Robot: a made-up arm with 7 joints. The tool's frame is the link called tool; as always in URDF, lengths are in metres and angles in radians. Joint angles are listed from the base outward.
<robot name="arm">
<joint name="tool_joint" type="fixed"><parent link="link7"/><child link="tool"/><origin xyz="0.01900 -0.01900 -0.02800" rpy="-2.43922 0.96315 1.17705"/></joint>
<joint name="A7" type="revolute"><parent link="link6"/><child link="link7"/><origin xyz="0.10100 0.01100 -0.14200"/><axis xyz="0 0.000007 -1"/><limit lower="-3.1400" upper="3.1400"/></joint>
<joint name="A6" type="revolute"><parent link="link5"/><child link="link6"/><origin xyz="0.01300 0.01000 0.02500"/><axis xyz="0 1 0.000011"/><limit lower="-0.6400" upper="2.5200"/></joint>
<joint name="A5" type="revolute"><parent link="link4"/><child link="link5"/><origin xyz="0.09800 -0.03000 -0.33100"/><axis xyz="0 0.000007 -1"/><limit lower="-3.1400" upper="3.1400"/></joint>
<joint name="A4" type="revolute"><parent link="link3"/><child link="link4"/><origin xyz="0.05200 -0.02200 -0.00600"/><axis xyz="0 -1 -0.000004"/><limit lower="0.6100" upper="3.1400"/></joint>
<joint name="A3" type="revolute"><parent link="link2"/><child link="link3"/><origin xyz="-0.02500 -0.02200 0.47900"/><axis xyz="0 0 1"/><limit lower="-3.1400" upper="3.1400"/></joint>
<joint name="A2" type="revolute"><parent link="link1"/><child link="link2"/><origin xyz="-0.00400 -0.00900 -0.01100"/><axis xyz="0 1 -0.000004"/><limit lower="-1.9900" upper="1.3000"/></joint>
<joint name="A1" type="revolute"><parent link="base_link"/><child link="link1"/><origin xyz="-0.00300 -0.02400 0.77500"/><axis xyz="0 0 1"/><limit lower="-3.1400" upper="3.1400"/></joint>
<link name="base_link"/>
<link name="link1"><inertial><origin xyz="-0.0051 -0.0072 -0.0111"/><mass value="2.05"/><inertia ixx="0.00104" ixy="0" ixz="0" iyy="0.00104" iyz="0" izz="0.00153"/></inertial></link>
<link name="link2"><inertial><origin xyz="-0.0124 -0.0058 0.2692"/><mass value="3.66"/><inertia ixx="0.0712" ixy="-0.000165" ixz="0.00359" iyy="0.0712" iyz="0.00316" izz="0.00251"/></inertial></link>
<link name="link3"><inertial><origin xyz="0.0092 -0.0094 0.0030"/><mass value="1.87"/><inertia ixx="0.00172" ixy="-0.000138" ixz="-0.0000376" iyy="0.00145" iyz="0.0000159" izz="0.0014"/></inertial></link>
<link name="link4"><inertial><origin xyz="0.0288 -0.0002 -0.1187"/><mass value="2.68"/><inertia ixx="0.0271" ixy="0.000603" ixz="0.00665" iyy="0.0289" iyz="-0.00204" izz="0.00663"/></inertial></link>
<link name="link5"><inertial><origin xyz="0.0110 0.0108 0.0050"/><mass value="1.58"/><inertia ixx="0.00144" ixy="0" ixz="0" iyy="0.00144" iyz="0" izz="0.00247"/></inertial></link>
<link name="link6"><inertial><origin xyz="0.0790 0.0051 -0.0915"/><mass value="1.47"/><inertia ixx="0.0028" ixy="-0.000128" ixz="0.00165" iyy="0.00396" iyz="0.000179" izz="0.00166"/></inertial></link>
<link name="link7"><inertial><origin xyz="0.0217 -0.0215 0.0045"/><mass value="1.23"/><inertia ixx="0.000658" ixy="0" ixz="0" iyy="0.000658" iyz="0" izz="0.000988"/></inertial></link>
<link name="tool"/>
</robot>
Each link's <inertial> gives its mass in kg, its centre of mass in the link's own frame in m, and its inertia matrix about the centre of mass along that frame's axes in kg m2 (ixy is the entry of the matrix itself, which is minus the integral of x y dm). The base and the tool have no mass. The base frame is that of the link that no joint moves.
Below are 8 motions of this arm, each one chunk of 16 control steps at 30 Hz.
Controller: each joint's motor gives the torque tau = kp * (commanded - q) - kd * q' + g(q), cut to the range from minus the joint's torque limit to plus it. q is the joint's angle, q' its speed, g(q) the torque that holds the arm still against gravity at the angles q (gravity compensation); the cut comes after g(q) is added. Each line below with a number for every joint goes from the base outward.
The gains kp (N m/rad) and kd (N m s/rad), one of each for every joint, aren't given. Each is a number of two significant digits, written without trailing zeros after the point. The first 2 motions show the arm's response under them.
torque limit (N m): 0.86 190 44 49 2.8 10 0.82
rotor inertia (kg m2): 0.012 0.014 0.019 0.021 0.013 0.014 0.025
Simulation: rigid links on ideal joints. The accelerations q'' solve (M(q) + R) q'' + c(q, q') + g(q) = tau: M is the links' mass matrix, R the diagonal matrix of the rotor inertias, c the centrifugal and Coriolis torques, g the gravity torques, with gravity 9.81 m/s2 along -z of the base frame. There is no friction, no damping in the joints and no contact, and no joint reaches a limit. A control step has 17 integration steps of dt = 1/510 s. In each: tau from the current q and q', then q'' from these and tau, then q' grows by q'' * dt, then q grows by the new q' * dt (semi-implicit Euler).
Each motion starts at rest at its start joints. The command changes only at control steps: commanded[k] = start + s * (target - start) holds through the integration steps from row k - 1 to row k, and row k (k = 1, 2, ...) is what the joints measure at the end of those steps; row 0 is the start. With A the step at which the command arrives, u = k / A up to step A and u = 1 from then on. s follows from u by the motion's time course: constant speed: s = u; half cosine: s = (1 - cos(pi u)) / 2; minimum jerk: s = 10 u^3 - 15 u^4 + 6 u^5; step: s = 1 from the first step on.
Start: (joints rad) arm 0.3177 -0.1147 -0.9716 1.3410 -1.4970 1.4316 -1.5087
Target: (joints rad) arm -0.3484 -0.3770 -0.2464 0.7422 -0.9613 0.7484 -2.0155
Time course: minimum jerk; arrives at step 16
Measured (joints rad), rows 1 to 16:
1: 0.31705 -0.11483 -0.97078 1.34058 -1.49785 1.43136 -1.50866
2: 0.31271 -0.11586 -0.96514 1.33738 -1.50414 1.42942 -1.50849
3: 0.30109 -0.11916 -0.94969 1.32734 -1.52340 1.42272 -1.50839
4: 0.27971 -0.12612 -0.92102 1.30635 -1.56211 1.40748 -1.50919
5: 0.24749 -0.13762 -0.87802 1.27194 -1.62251 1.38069 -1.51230
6: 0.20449 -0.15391 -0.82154 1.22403 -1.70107 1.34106 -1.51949
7: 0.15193 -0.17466 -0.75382 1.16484 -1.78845 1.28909 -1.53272
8: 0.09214 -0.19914 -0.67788 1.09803 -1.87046 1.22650 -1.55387
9: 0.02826 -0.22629 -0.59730 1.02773 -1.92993 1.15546 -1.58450
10: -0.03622 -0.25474 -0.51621 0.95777 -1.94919 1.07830 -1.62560
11: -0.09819 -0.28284 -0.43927 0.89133 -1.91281 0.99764 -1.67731
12: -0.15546 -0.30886 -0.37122 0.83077 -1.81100 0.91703 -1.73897
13: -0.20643 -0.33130 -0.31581 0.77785 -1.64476 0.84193 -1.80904
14: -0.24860 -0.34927 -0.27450 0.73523 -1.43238 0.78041 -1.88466
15: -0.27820 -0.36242 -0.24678 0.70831 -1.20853 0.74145 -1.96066
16: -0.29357 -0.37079 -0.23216 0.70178 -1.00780 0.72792 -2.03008
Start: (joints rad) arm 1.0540 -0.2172 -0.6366 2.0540 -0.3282 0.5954 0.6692
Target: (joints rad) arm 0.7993 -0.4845 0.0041 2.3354 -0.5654 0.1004 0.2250
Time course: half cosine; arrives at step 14
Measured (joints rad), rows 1 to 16:
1: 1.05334 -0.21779 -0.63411 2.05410 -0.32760 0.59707 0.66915
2: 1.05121 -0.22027 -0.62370 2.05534 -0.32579 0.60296 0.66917
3: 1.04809 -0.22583 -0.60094 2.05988 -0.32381 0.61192 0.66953
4: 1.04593 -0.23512 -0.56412 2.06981 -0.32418 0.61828 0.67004
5: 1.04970 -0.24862 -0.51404 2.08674 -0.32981 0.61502 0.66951
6: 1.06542 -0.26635 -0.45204 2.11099 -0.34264 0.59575 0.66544
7: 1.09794 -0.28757 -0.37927 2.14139 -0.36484 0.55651 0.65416
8: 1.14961 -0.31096 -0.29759 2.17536 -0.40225 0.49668 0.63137
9: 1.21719 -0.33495 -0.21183 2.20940 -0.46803 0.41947 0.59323
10: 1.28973 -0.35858 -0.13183 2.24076 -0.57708 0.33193 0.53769
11: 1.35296 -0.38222 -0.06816 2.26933 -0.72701 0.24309 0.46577
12: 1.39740 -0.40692 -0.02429 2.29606 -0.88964 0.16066 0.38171
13: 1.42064 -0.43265 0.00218 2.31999 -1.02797 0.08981 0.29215
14: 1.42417 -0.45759 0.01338 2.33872 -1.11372 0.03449 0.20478
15: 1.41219 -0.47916 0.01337 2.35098 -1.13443 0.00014 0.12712
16: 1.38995 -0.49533 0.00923 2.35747 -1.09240 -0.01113 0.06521
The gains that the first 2 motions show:
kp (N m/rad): 28 630 230 290 1.4 20 2
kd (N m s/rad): 2.3 47 9.6 11 0.093 1.3 0.18
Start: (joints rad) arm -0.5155 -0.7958 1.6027 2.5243 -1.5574 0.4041 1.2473
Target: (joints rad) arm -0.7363 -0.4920 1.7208 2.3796 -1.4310 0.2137 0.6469
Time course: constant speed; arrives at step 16
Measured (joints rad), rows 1 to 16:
1: -0.51372 -0.79293 1.60924 2.52032 -1.55436 0.39963 1.24503
2: -0.51021 -0.78631 1.61848 2.51196 -1.54623 0.38512 1.23751
3: -0.50602 -0.77613 1.62807 2.50186 -1.53606 0.36414 1.22297
4: -0.50170 -0.76287 1.63698 2.49181 -1.52668 0.34220 1.20065
5: -0.49730 -0.74698 1.64480 2.48239 -1.51929 0.32332 1.17075
6: -0.49269 -0.72891 1.65151 2.47356 -1.51373 0.30927 1.13430
7: -0.48782 -0.70910 1.65733 2.46512 -1.50912 0.30001 1.09287
8: -0.48274 -0.68803 1.66255 2.45690 -1.50427 0.29443 1.04832
9: -0.47761 -0.66621 1.66751 2.44879 -1.49797 0.29099 1.00244
10: -0.47265 -0.64408 1.67252 2.44067 -1.48922 0.28816 0.95678
11: -0.46807 -0.62205 1.67784 2.43246 -1.47734 0.28467 0.91247
12: -0.46410 -0.60042 1.68364 2.42410 -1.46212 0.27964 0.87018
13: -0.46090 -0.57940 1.69000 2.41554 -1.44377 0.27254 0.83014
14: -0.45862 -0.55909 1.69695 2.40676 -1.42297 0.26325 0.79222
15: -0.45731 -0.53949 1.70442 2.39777 -1.40072 0.25192 0.75599
16: -0.45696 -0.52051 1.71229 2.38862 -1.37825 0.23895 0.72089

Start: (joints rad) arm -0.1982 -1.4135 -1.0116 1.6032 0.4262 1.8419 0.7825
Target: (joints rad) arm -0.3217 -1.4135 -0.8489 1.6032 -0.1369 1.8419 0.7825
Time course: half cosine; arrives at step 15
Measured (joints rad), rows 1 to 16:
1: -0.19814 -1.41363 -1.01109 1.60325 0.42539 1.84179 0.78253
2: -0.19794 -1.41408 -1.00898 1.60344 0.42178 1.84140 0.78266
3: -0.19759 -1.41483 -1.00431 1.60377 0.41323 1.84068 0.78293
4: -0.19722 -1.41570 -0.99658 1.60413 0.39812 1.83974 0.78332
5: -0.19695 -1.41645 -0.98569 1.60437 0.37545 1.83883 0.78374
6: -0.19687 -1.41690 -0.97187 1.60445 0.34491 1.83836 0.78411
7: -0.19702 -1.41693 -0.95564 1.60430 0.30705 1.83855 0.78436
8: -0.19748 -1.41650 -0.93780 1.60388 0.26310 1.83943 0.78444
9: -0.19828 -1.41565 -0.91930 1.60322 0.21477 1.84081 0.78430
10: -0.19948 -1.41448 -0.90112 1.60240 0.16406 1.84239 0.78390
11: -0.20112 -1.41315 -0.88425 1.60157 0.11313 1.84380 0.78324
12: -0.20325 -1.41181 -0.86955 1.60085 0.06406 1.84466 0.78232
13: -0.20591 -1.41059 -0.85772 1.60036 0.01872 1.84472 0.78114
14: -0.20914 -1.40960 -0.84929 1.60014 -0.02133 1.84391 0.77973
15: -0.21298 -1.40888 -0.84458 1.60018 -0.05487 1.84233 0.77814
16: -0.21736 -1.40858 -0.84321 1.60047 -0.08192 1.84040 0.77645

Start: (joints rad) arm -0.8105 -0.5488 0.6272 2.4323 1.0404 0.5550 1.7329
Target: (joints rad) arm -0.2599 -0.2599 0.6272 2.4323 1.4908 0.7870 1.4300
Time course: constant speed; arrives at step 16
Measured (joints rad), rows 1 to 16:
1: -0.80968 -0.54659 0.62918 2.43559 1.03863 0.55975 1.73254
2: -0.80690 -0.54139 0.63134 2.44044 1.03254 0.57056 1.73224
3: -0.80139 -0.53311 0.63297 2.44441 1.02255 0.58457 1.73184
4: -0.79268 -0.52172 0.63394 2.44649 1.01166 0.59979 1.73041
5: -0.78052 -0.50730 0.63421 2.44658 1.00419 0.61512 1.72666
6: -0.76469 -0.49019 0.63379 2.44507 1.00442 0.62998 1.71925
7: -0.74490 -0.47087 0.63278 2.44246 1.01566 0.64408 1.70711
8: -0.72069 -0.44996 0.63132 2.43928 1.03963 0.65727 1.68961
9: -0.69141 -0.42809 0.62957 2.43602 1.07640 0.66949 1.66670
10: -0.65622 -0.40590 0.62772 2.43304 1.12457 0.68067 1.63884
11: -0.61407 -0.38391 0.62591 2.43065 1.18158 0.69084 1.60696
12: -0.56371 -0.36251 0.62422 2.42899 1.24420 0.70009 1.57228
13: -0.50411 -0.34199 0.62259 2.42826 1.30907 0.70880 1.53621
14: -0.43800 -0.32244 0.62066 2.42915 1.37398 0.71751 1.50044
15: -0.36913 -0.30399 0.61887 2.43141 1.43703 0.72612 1.46663
16: -0.29759 -0.28659 0.61780 2.43386 1.49552 0.73543 1.43588

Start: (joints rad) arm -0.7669 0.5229 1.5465 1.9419 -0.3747 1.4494 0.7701
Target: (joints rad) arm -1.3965 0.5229 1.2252 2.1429 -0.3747 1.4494 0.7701
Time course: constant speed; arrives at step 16
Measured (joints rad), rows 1 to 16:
1: -0.76252 0.52163 1.53814 1.94716 -0.36605 1.45250 0.77001
2: -0.75415 0.52029 1.52308 1.95755 -0.34956 1.45622 0.77033
3: -0.74390 0.51960 1.50476 1.97017 -0.32925 1.45734 0.77117
4: -0.73313 0.51957 1.48499 1.98329 -0.30813 1.45570 0.77215
5: -0.72244 0.51995 1.46461 1.99626 -0.28846 1.45275 0.77285
6: -0.71209 0.52054 1.44404 2.00899 -0.27193 1.44988 0.77302
7: -0.70216 0.52116 1.42349 2.02151 -0.25967 1.44791 0.77263
8: -0.69267 0.52170 1.40301 2.03391 -0.25229 1.44701 0.77179
9: -0.68360 0.52213 1.38265 2.04627 -0.24991 1.44700 0.77067
10: -0.67494 0.52244 1.36236 2.05862 -0.25229 1.44752 0.76946
11: -0.66665 0.52265 1.34214 2.07102 -0.25892 1.44823 0.76832
12: -0.65874 0.52279 1.32195 2.08347 -0.26911 1.44888 0.76732
13: -0.65121 0.52288 1.30177 2.09595 -0.28205 1.44932 0.76652
14: -0.64410 0.52296 1.28160 2.10848 -0.29691 1.44954 0.76591
15: -0.63743 0.52304 1.26141 2.12102 -0.31287 1.44954 0.76546
16: -0.63125 0.52313 1.24122 2.13356 -0.32911 1.44942 0.76515

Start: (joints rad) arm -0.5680 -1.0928 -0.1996 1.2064 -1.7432 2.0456 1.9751
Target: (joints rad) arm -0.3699 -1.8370 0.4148 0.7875 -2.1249 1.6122 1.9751
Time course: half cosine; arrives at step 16
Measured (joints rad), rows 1 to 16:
1: -0.56734 -1.09420 -0.19798 1.20460 -1.74521 2.04487 1.97497
2: -0.56430 -1.10041 -0.19067 1.19731 -1.75291 2.04126 1.97446
3: -0.55707 -1.11483 -0.17365 1.18218 -1.76760 2.03170 1.97348
4: -0.54465 -1.13932 -0.14498 1.15927 -1.78738 2.01318 1.97207
5: -0.52693 -1.17433 -0.10487 1.12985 -1.80906 1.98377 1.97022
6: -0.50440 -1.21929 -0.05492 1.09548 -1.82988 1.94353 1.96785
7: -0.47806 -1.27300 0.00250 1.05766 -1.84827 1.89450 1.96484
8: -0.44941 -1.33392 0.06460 1.01788 -1.86396 1.84013 1.96113
9: -0.42027 -1.40024 0.12847 0.97769 -1.87800 1.78484 1.95683
10: -0.39252 -1.46999 0.19128 0.93870 -1.89264 1.73330 1.95226
11: -0.36776 -1.54088 0.25039 0.90240 -1.91100 1.68960 1.94796
12: -0.34716 -1.61029 0.30352 0.87006 -1.93640 1.65656 1.94460
13: -0.33134 -1.67531 0.34877 0.84261 -1.97148 1.63516 1.94284
14: -0.32047 -1.73290 0.38472 0.82074 -2.01733 1.62464 1.94320
15: -0.31451 -1.78025 0.41034 0.80508 -2.07317 1.62295 1.94586
16: -0.31334 -1.81509 0.42493 0.79628 -2.13666 1.62770 1.95061

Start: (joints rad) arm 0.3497 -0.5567 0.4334 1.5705 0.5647 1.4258 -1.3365
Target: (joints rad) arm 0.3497 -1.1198 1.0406 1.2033 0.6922 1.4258 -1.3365
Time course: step
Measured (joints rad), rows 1 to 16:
1: 0.34790 -0.63162 0.44306 1.41496 0.65371 1.22363 -1.33118
2: 0.31619 -0.76345 0.48916 1.23786 0.74031 1.07678 -1.28910
3: 0.27369 -0.88819 0.57200 1.17027 0.71783 1.10990 -1.21111
4: 0.24639 -0.98240 0.71768 1.18663 0.60700 1.17391 -1.12158
5: 0.23064 -1.04582 0.90525 1.23685 0.51600 1.20996 -1.05407
6: 0.21529 -1.09489 1.07400 1.27500 0.56684 1.22281 -1.03583
7: 0.20432 -1.12891 1.21909 1.28509 0.75809 1.22835 -1.06301
8: 0.19663 -1.14675 1.34861 1.27200 1.03435 1.26478 -1.12297
9: 0.18798 -1.15355 1.46280 1.24603 1.31412 1.34659 -1.19965
10: 0.17682 -1.15493 1.56232 1.22084 1.51748 1.44285 -1.27749
11: 0.16511 -1.15482 1.64457 1.20800 1.61231 1.51417 -1.34790
12: 0.15641 -1.15502 1.70348 1.20687 1.61148 1.55064 -1.40750
13: 0.15367 -1.15570 1.73509 1.20968 1.54112 1.56342 -1.45447
14: 0.15827 -1.15653 1.73853 1.21058 1.42386 1.56542 -1.48784
15: 0.17006 -1.15725 1.71467 1.20806 1.27663 1.56424 -1.50770
16: 0.18772 -1.15777 1.66503 1.20334 1.11375 1.56273 -1.51514

